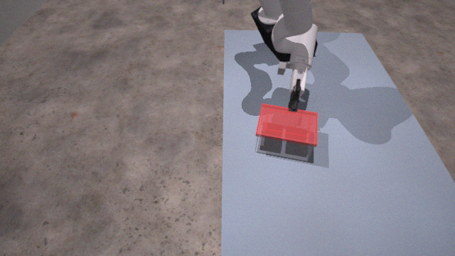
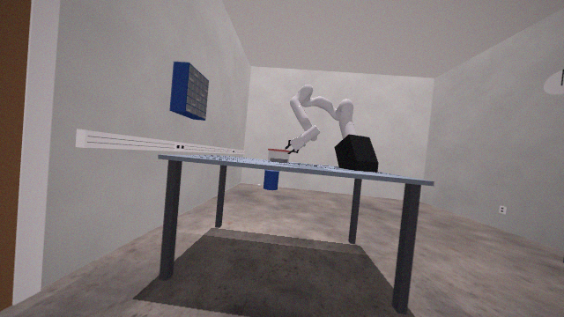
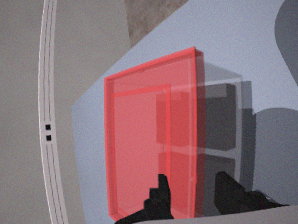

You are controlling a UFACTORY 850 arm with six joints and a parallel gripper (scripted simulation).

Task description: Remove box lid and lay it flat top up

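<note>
Now: the red translucent lid 7 cm ahead of my hand, 4 cm to the right of it and 1 cm below it. Also, from my hand: grey box 7 cm ahead, 6 cm below, 4 cm to the right.
</note>
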